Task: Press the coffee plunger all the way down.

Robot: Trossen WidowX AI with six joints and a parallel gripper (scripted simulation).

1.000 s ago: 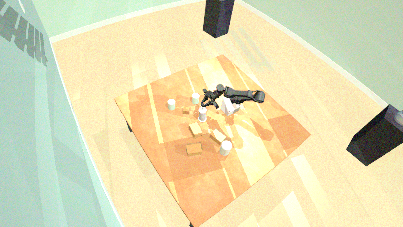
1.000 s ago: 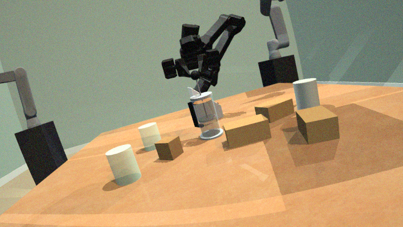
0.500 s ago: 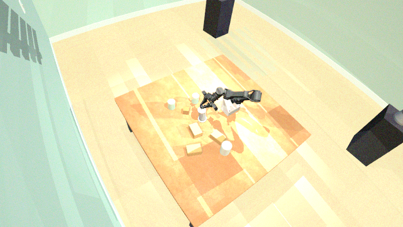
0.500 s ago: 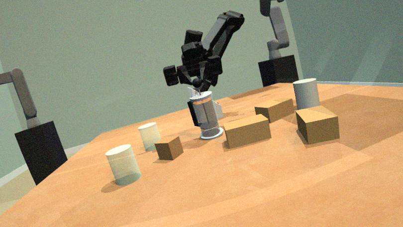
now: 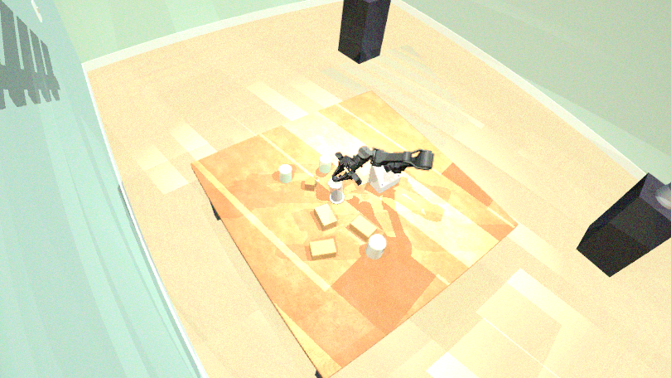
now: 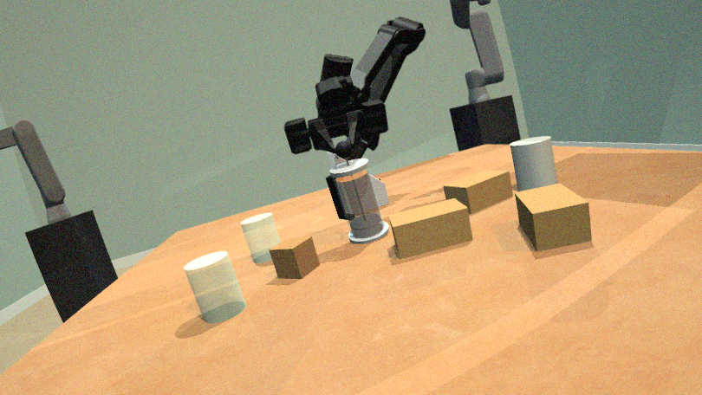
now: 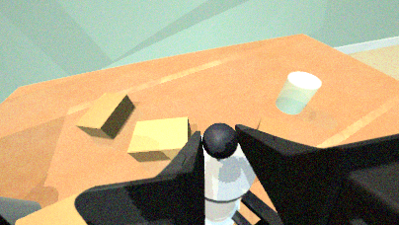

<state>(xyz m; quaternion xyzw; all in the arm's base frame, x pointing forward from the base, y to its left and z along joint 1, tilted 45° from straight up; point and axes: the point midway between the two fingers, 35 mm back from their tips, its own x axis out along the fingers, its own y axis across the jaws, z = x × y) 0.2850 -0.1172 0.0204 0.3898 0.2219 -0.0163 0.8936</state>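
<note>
Now: the coffee press 80 mm below my gripper tip and 30 mm behind it. Round my gripper tip: brown cube 140 mm below, 130 mm to the right, 30 mm ahead.
</note>
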